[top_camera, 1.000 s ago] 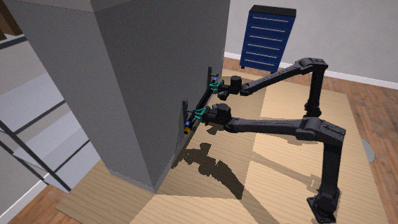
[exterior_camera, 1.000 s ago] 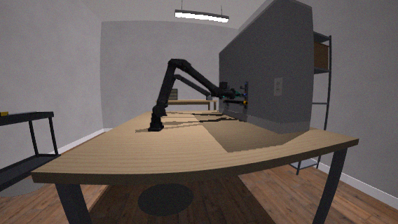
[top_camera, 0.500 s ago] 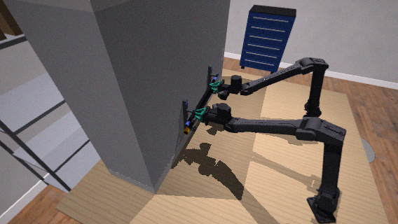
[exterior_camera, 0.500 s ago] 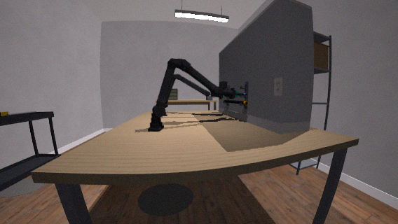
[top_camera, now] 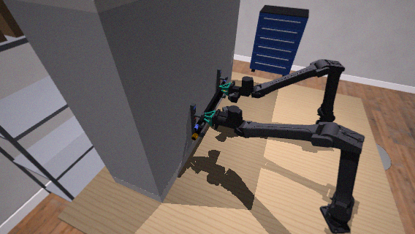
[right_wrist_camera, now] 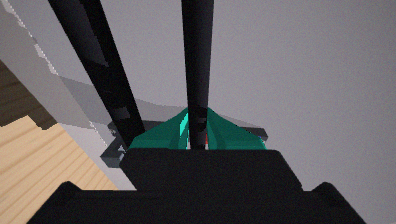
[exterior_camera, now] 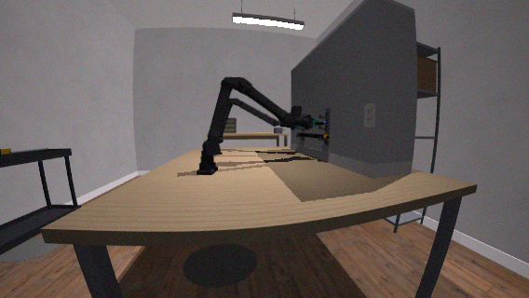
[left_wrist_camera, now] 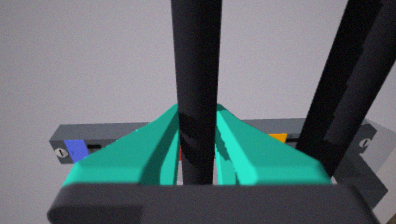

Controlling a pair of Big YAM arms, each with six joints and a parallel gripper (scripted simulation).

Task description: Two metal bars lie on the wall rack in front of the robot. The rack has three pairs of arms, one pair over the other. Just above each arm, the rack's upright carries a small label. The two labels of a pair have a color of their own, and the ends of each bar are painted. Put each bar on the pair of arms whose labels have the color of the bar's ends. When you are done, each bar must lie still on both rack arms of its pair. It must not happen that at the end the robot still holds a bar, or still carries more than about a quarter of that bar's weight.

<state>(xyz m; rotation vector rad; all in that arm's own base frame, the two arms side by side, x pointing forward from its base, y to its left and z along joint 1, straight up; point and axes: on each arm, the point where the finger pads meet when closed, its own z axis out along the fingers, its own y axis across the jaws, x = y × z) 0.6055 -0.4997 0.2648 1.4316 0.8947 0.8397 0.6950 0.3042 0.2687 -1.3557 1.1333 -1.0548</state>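
Now: left hand 150 mm to the left of the blue-ended bar and 10 mm past it. Round my left hand: orange-ended bar (150 mm to the right, 90 mm below, 10 mm ahead); then grey wall block (190 mm ahead, 190 mm above, 180 mm to the right).
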